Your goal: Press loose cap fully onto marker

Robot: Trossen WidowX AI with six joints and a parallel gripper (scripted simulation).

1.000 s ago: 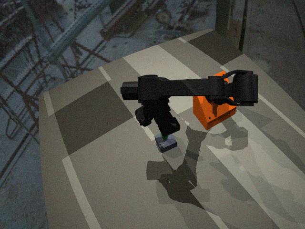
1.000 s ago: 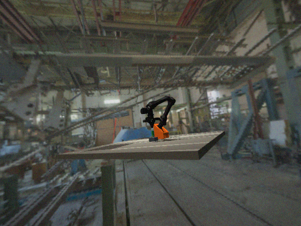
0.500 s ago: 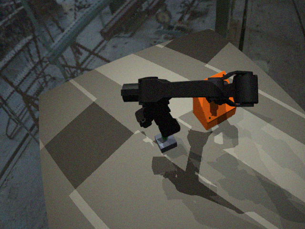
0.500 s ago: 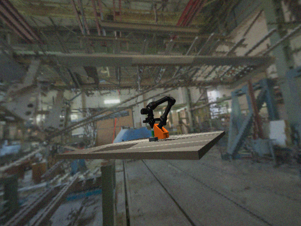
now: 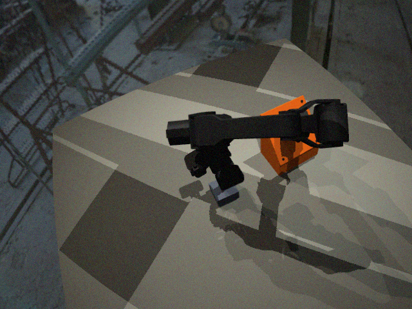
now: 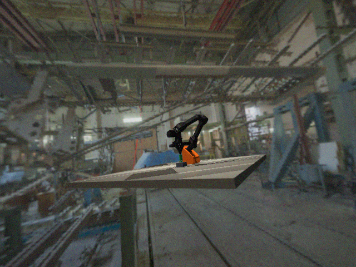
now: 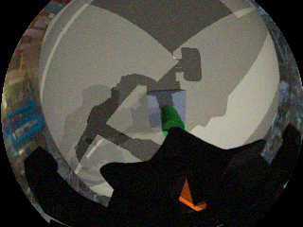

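Now: gripper tip 30 mm above the marker cap. The rest, counted from my gripper tip: holder block (90 mm below).
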